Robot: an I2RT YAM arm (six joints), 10 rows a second.
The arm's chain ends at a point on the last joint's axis. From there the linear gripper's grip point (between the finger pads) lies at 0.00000 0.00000 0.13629 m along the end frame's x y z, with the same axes.
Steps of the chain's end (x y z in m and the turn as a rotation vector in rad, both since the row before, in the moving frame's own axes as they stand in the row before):
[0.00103, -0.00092, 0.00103, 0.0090, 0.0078, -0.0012]
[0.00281, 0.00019, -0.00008, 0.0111, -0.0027, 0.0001]
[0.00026, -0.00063, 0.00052, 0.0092, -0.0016, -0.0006]
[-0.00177, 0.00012, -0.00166, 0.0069, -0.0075, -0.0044]
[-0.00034, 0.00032, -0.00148, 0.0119, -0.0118, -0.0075]
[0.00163, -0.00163, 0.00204, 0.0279, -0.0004, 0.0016]
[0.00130, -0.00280, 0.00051, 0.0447, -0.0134, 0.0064]
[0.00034, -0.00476, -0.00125, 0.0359, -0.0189, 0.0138]
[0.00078, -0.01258, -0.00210, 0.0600, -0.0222, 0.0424]
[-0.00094, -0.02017, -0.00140, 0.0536, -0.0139, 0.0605]
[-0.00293, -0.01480, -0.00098, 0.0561, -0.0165, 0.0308]
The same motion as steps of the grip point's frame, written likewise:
[0.00209, -0.00215, 0.00102, 0.0090, 0.0078, -0.0012]
[0.00244, -0.00132, -0.00009, 0.0111, -0.0027, 0.0001]
[0.00004, -0.00188, 0.00051, 0.0092, -0.0016, -0.0006]
[-0.00279, -0.00082, -0.00167, 0.0069, -0.0075, -0.0044]
[-0.00195, -0.00130, -0.00150, 0.0119, -0.0118, -0.0075]
[0.00158, -0.00543, 0.00199, 0.0279, -0.0004, 0.0016]
[-0.00051, -0.00890, 0.00036, 0.0447, -0.0134, 0.0064]
[-0.00220, -0.00967, -0.00136, 0.0359, -0.0189, 0.0138]
[-0.00207, -0.02081, -0.00238, 0.0600, -0.0222, 0.0424]
[-0.00261, -0.02752, -0.00161, 0.0536, -0.0139, 0.0605]
[-0.00506, -0.02247, -0.00121, 0.0561, -0.0165, 0.0308]

